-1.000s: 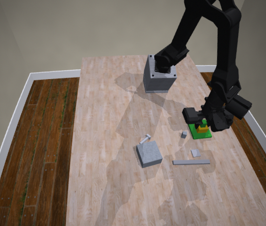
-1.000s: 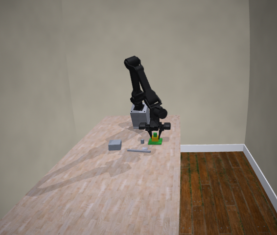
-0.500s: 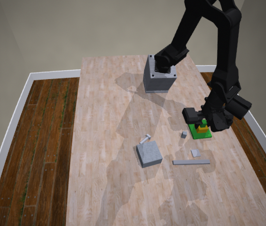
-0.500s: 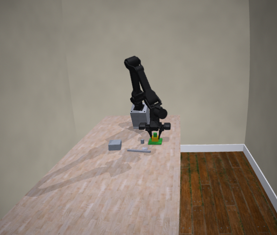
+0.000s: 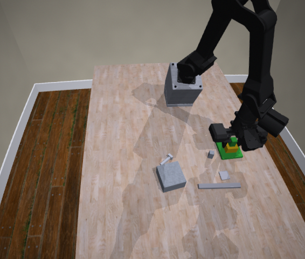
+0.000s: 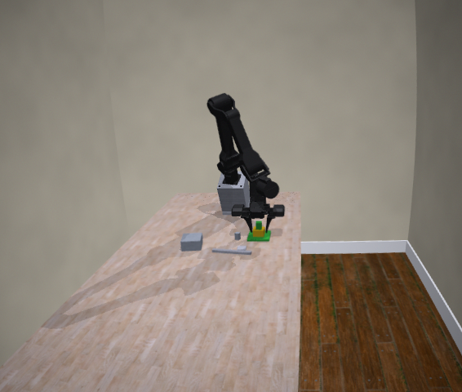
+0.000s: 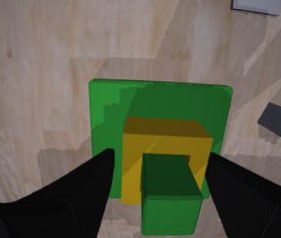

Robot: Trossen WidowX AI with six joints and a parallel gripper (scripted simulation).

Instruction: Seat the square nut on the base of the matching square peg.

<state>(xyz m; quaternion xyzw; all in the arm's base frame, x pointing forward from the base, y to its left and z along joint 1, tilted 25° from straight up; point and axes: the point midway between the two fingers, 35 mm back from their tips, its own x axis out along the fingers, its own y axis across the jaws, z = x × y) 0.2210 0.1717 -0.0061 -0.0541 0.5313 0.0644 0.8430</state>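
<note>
Now: hand 70 mm to the left of the grey cube, 40 mm short of it and 40 mm above it. Round my hand: flat grey square 110 mm ahead, 50 mm below, 30 mm to the right; bolt 220 mm to the right, 60 mm ahead, 50 mm below; long grey bar 150 mm ahead, 50 mm to the right, 50 mm below.
</note>
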